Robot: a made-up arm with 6 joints. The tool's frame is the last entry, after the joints. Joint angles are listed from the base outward.
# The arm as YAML. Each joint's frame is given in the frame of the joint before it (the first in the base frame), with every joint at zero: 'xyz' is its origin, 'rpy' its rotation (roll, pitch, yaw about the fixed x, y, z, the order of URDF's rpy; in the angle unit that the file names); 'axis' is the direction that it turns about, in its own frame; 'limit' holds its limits. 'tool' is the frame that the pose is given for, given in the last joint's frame.
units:
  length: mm
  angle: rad
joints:
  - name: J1
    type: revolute
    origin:
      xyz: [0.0, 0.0, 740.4]
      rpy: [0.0, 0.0, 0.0]
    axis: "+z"
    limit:
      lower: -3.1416
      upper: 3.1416
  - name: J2
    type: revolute
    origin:
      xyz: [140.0, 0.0, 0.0]
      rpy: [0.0, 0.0, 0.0]
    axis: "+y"
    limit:
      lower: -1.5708
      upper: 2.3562
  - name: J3
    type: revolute
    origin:
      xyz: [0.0, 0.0, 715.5]
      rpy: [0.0, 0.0, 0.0]
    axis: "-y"
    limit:
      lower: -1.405
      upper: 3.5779
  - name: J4
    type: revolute
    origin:
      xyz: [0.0, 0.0, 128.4]
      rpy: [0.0, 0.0, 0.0]
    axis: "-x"
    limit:
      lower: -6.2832
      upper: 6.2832
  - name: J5
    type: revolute
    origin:
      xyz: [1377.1, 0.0, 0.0]
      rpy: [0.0, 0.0, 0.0]
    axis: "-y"
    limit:
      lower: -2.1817
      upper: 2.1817
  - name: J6
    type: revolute
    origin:
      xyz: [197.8, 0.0, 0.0]
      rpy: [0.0, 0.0, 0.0]
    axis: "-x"
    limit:
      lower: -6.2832
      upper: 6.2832
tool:
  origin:
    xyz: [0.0, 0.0, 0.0]
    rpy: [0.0, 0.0, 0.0]
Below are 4 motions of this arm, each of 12 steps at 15 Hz.
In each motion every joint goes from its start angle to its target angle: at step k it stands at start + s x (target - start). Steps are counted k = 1, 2, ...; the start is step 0. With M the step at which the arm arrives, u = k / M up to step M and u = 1 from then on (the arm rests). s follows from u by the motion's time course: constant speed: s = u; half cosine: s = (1 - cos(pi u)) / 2; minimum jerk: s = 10 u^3 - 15 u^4 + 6 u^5.
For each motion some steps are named. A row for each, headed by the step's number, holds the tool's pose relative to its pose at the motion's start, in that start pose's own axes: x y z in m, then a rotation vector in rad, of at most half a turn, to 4 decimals.
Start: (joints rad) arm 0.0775 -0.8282 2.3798 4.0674 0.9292 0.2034
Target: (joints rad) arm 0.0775 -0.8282 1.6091 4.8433 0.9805 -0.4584
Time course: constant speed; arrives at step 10
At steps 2, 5, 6, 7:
2: 0.1035 -0.1743 0.0572 -0.0645 -0.0986 0.0340
5: 0.2176 -0.4371 0.1786 -0.1782 -0.1960 0.0963
6: 0.2443 -0.5237 0.2275 -0.2195 -0.2143 0.1172
7: 0.2651 -0.6094 0.2803 -0.2620 -0.2253 0.1371

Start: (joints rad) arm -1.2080 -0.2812 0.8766 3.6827 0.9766 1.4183
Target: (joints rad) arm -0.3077 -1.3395 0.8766 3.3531 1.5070 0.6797
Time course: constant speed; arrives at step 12
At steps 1, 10, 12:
1: -0.1596 0.0538 0.0525 0.1319 0.0777 0.0320
10: -0.9632 -0.3406 1.1908 1.2640 0.9450 -0.0201
12: -0.9252 -0.6256 1.4476 1.4828 1.1604 -0.1090

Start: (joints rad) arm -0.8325 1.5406 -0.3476 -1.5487 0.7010 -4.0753
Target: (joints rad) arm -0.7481 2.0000 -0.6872 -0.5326 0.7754 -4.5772
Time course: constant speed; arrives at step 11
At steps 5, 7, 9, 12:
5: 0.0679 0.3390 -0.3143 -0.3780 -0.0647 0.0096
7: 0.0632 0.4532 -0.4601 -0.5183 -0.1132 0.0551
9: 0.0395 0.5526 -0.6143 -0.6479 -0.1692 0.1268
12: -0.0036 0.6352 -0.7746 -0.7639 -0.2286 0.2251

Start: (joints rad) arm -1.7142 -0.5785 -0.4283 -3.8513 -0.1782 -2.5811
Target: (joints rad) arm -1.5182 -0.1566 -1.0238 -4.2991 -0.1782 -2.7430
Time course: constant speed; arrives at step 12
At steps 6, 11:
6: -0.1026 0.0165 -0.7464 0.2301 0.5322 -0.0850
11: -0.4566 -0.0151 -1.2281 0.3404 0.9489 -0.2690

